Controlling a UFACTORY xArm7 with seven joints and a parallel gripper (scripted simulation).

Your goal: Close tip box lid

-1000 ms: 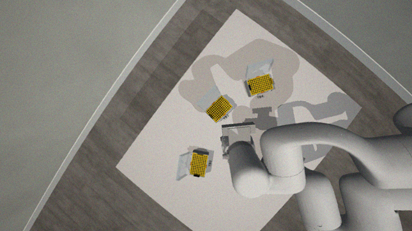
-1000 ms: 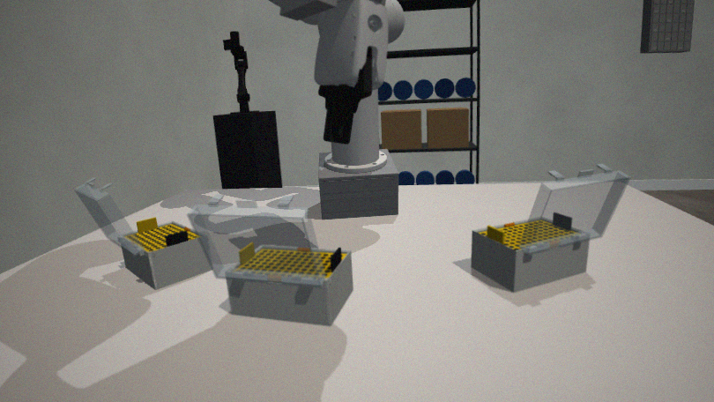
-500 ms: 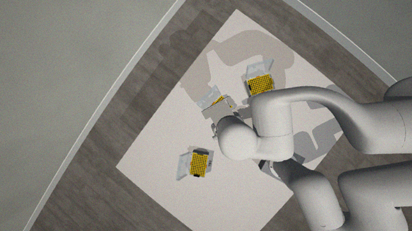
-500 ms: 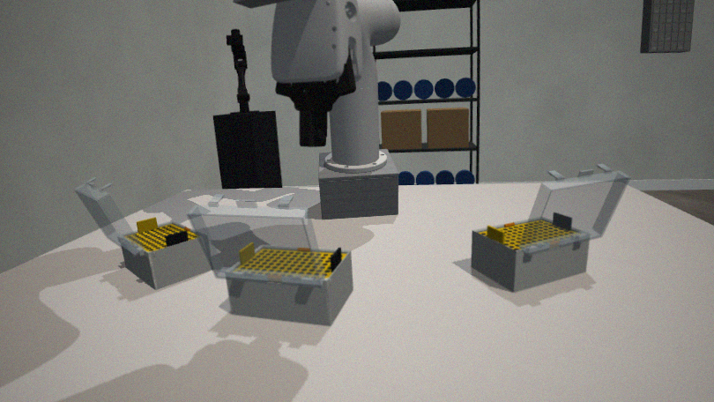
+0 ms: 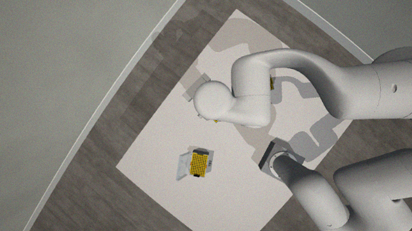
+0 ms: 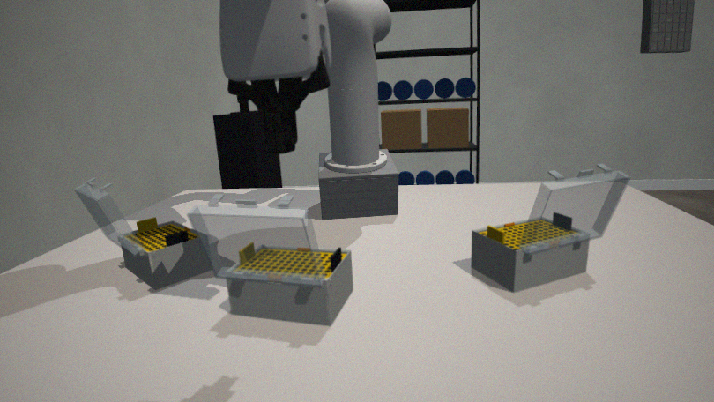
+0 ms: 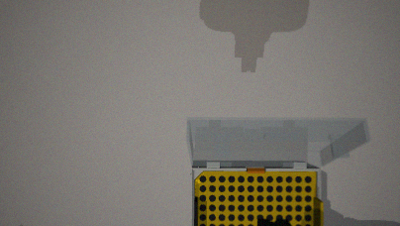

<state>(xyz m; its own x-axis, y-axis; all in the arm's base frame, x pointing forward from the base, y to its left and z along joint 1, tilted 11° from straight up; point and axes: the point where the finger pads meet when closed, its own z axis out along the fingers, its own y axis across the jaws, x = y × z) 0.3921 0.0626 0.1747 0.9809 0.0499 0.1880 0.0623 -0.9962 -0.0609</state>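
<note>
Now: the box lid 4 cm ahead of my hand, 1 cm to the right of it and 10 cm below it. Also, from my hand: box: 5 cm behind, 26 cm to the right, 14 cm below.
</note>
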